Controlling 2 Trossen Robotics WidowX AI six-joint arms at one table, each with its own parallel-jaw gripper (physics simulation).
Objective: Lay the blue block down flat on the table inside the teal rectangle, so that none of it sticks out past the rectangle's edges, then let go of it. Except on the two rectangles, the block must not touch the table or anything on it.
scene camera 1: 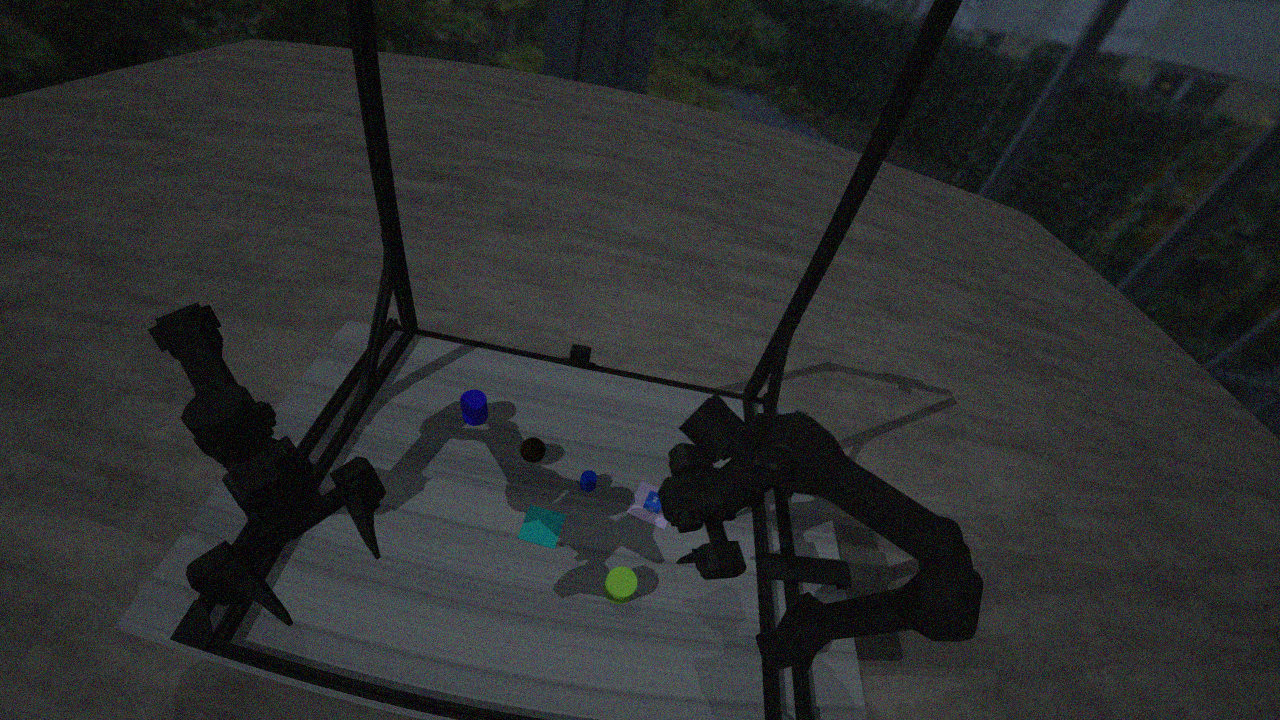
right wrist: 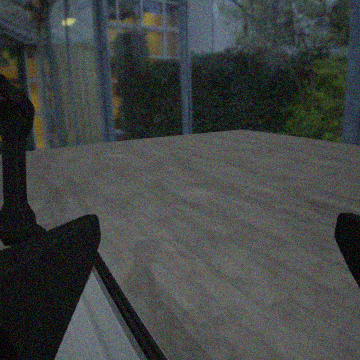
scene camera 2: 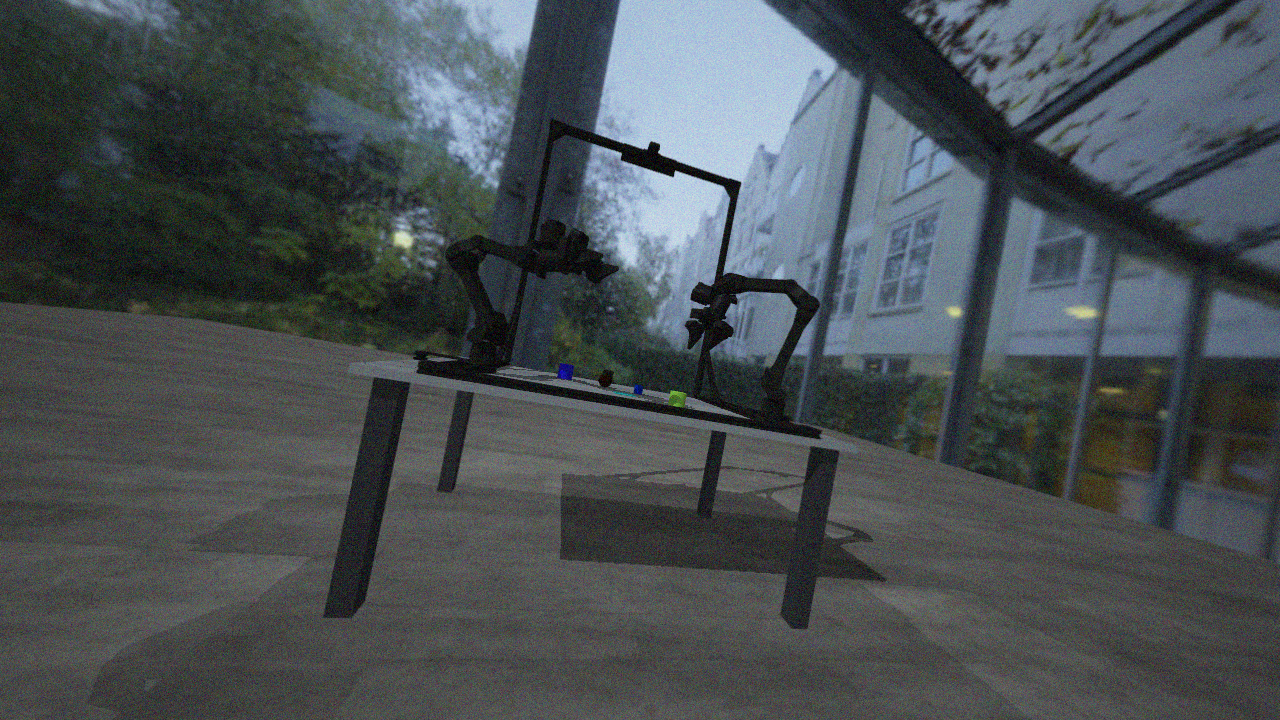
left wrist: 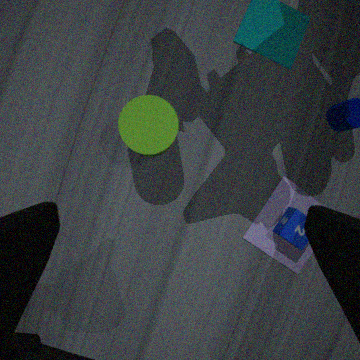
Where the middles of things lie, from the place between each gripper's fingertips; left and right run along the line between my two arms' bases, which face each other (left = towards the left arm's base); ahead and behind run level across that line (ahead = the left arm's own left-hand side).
Right now my left hand is 140 mm past the pale lilac rectangle [scene camera 1: 636,509], 10 mm to the left of it and 190 mm above it. From my left hand the other things lie so: teal rectangle [scene camera 1: 541,526] 30 mm behind, 200 mm to the right, 190 mm below; then green cylinder [scene camera 1: 621,582] 40 mm ahead, 40 mm to the right, 170 mm below.
The teal rectangle is 27 cm behind my right hand, 12 cm to the left of it and 34 cm below it. Round my right hand: pale lilac rectangle (38 cm behind, 31 cm to the left, 34 cm below); green cylinder (20 cm behind, 28 cm to the left, 32 cm below).
